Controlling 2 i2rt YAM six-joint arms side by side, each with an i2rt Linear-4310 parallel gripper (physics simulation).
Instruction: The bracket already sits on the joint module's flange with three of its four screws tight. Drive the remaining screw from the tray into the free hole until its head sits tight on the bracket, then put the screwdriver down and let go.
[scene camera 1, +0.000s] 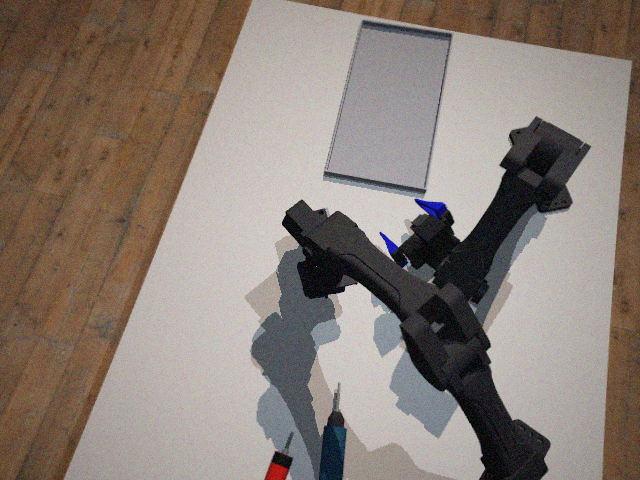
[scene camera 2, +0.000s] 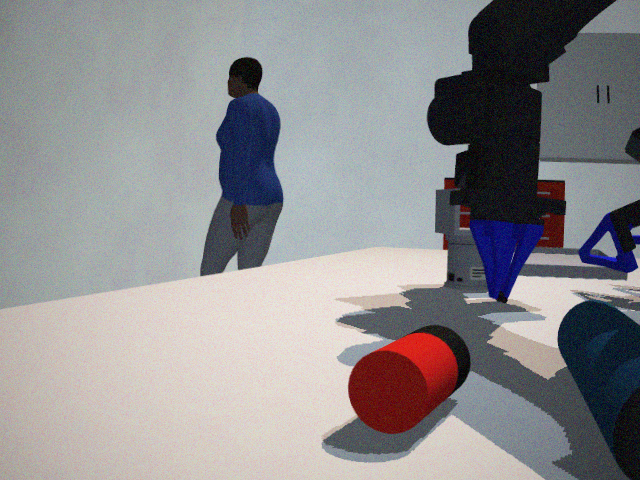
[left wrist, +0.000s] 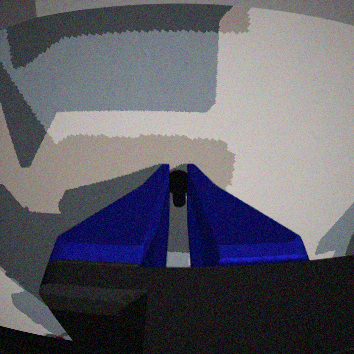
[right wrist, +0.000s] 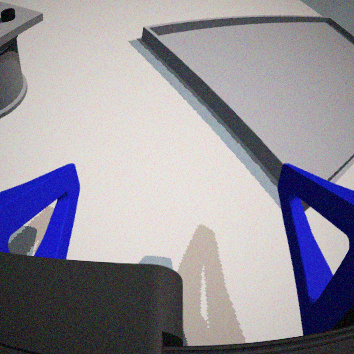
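Pixels of known places: left gripper, fingertip midpoint: (scene camera 1: 324, 290) (scene camera 2: 498, 298) (left wrist: 177, 175); right gripper, fingertip midpoint: (scene camera 1: 398, 217) (scene camera 2: 600, 246) (right wrist: 178, 174); left arm's base at its link origin: (scene camera 1: 505, 479); right arm's base at its link origin: (scene camera 1: 539, 168).
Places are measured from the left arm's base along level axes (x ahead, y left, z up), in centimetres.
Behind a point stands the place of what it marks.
Note:
My left gripper (scene camera 2: 500, 295) {x 45.1, y -9.0, z 0.3 cm} (left wrist: 177, 175) {x 45.1, y -9.0, z 0.3 cm} points straight down, shut on a small black screw (scene camera 2: 502, 298) {x 44.1, y -8.0, z 0.5 cm} (left wrist: 178, 189) {x 45.0, y -9.0, z 1.1 cm} at its fingertips, close above or at the table. In scene camera 1 its fingers are hidden under the arm. The grey joint module (scene camera 2: 462, 266) {x 52.6, y -14.1, z 2.5 cm} (right wrist: 11, 75) {x 51.8, y -19.5, z 2.7 cm} stands behind it in scene camera 2. The bracket (right wrist: 27, 21) {x 52.6, y -21.0, z 6.5 cm} on top shows one black screw in the right wrist view; its free hole does not show. My right gripper (scene camera 1: 399, 217) {x 41.4, y -29.1, z 4.8 cm} (right wrist: 178, 174) {x 41.4, y -29.1, z 4.8 cm} is open and empty. A blue screwdriver (scene camera 1: 333, 449) {x 26.5, y 14.0, z 4.1 cm} (scene camera 2: 594, 351) {x 25.4, y 19.3, z 3.2 cm} and a red one (scene camera 1: 279, 466) {x 32.4, y 21.6, z 3.4 cm} (scene camera 2: 408, 382) {x 30.7, y 24.9, z 2.2 cm} lie on the table.
The shallow grey tray (scene camera 1: 374, 182) {x 50.6, y -34.7, z 0.8 cm} (scene camera 2: 573, 271) {x 47.6, y -36.2, z 0.8 cm} (right wrist: 215, 107) {x 50.0, y -35.0, z 0.5 cm} lies beyond the grippers in scene camera 1, with no screw visible in it. The left arm crosses in front of the right arm there. A person (scene camera 2: 250, 149) stands behind the table, with red drawers (scene camera 2: 553, 206) and a grey cabinet (scene camera 2: 584, 124).

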